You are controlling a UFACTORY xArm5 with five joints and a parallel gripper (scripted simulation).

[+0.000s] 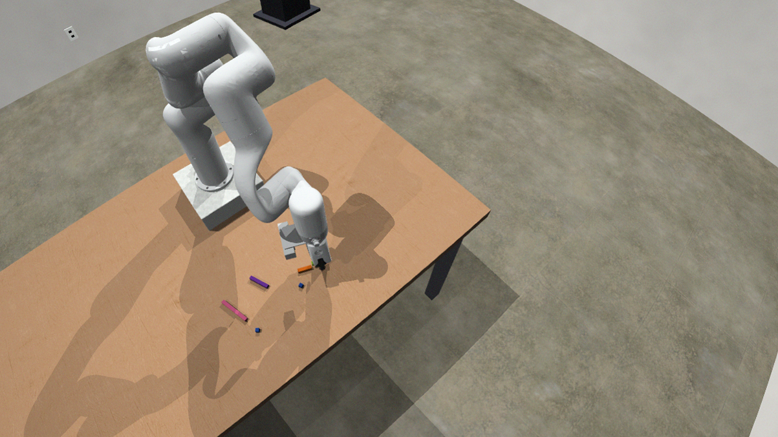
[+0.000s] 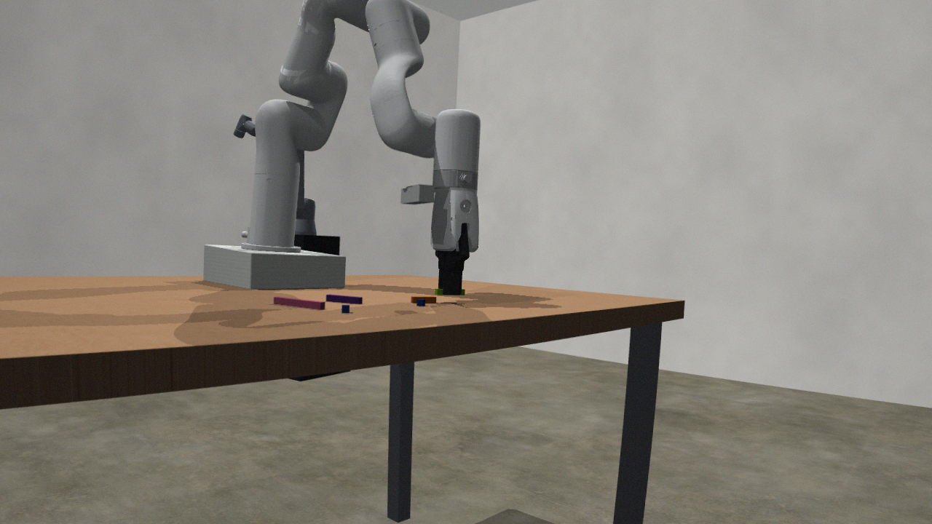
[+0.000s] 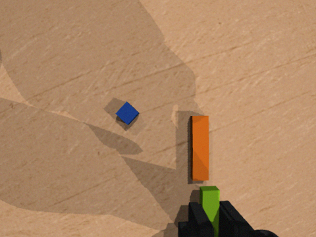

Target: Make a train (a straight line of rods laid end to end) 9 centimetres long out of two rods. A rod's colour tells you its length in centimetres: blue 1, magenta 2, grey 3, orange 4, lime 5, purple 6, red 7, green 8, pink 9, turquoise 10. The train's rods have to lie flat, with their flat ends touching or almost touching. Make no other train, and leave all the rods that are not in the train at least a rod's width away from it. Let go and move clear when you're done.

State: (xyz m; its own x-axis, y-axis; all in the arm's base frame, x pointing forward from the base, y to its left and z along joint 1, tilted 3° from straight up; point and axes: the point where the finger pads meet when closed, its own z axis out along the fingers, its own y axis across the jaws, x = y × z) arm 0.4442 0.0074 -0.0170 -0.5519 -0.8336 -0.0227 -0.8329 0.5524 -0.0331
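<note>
Now: hand 20 mm above the lime rod. Round my hand: pink rod 90 mm behind, 260 mm to the right, 30 mm below; purple rod 100 mm behind, 150 mm to the right, 30 mm below; orange rod 20 mm behind, 40 mm to the right, 30 mm below.
</note>
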